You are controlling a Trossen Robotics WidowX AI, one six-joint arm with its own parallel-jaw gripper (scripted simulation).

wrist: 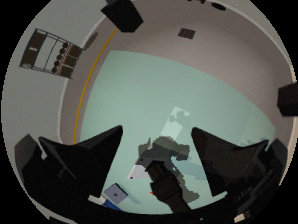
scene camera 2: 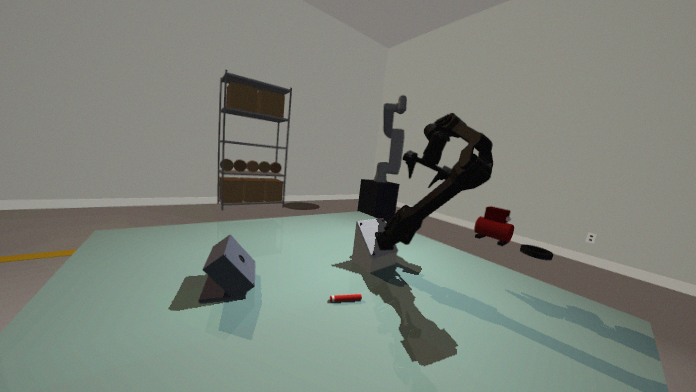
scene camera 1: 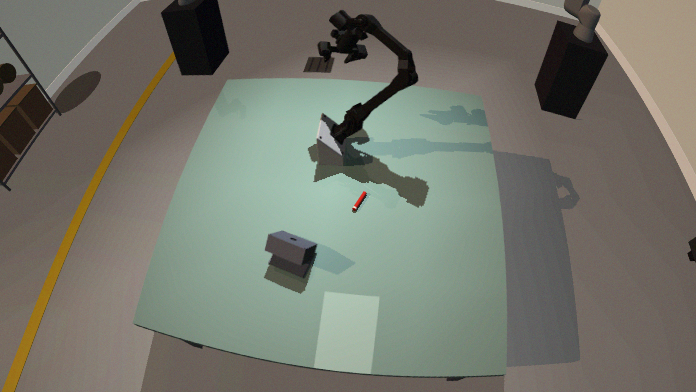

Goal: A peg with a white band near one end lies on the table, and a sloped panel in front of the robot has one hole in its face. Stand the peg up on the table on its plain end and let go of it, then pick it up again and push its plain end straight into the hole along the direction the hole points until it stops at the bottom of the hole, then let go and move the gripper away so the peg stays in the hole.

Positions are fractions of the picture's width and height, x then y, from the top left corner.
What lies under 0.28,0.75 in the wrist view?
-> My gripper.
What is my gripper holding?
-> Nothing.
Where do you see a dark sloped panel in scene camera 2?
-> At 0.33,0.70
